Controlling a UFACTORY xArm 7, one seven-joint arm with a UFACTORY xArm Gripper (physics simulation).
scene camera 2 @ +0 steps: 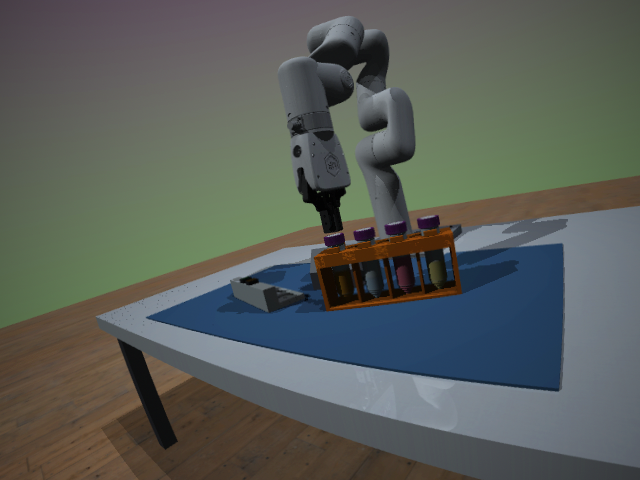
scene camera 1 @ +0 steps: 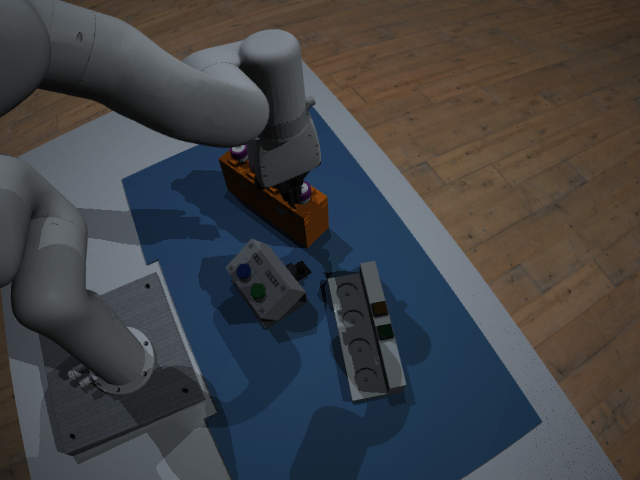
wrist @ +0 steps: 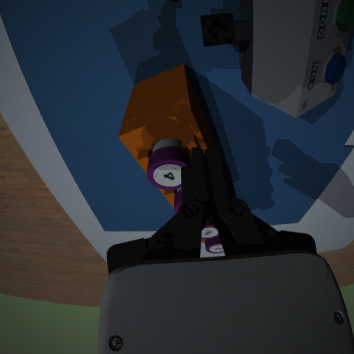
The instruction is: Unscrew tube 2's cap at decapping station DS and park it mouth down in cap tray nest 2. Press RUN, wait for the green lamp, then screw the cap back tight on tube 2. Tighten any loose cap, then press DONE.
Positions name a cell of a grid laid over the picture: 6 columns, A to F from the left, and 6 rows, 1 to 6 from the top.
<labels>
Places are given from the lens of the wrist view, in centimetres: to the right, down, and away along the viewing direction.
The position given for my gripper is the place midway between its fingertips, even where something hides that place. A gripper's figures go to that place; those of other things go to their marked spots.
my gripper (wrist: D3): 2, -1, 14
cap 4 (wrist: C3): -1, -1, 15
grey button box (wrist: E1): 8, -9, 14
blue mat (wrist: B2): -10, -12, 21
The marked spots on the grey button box and the blue mat are 20 cm apart.
</labels>
